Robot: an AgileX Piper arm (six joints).
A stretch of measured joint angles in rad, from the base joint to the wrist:
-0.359 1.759 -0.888 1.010 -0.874 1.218
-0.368 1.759 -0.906 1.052 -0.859 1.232
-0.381 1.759 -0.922 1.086 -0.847 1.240
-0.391 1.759 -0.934 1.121 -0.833 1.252
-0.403 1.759 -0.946 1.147 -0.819 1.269
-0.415 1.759 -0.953 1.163 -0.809 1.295
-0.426 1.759 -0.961 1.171 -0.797 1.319
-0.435 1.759 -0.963 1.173 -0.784 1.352
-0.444 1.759 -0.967 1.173 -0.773 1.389
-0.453 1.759 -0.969 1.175 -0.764 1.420
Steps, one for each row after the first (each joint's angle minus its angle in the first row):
-0.009 0.000 -0.018 0.042 0.015 0.014
-0.022 0.000 -0.034 0.076 0.027 0.022
-0.032 0.000 -0.046 0.111 0.041 0.034
-0.044 0.000 -0.058 0.137 0.055 0.051
-0.056 0.000 -0.065 0.153 0.065 0.077
-0.067 0.000 -0.073 0.161 0.077 0.101
-0.076 0.000 -0.075 0.163 0.090 0.134
-0.085 0.000 -0.079 0.163 0.101 0.171
-0.094 0.000 -0.081 0.165 0.110 0.202

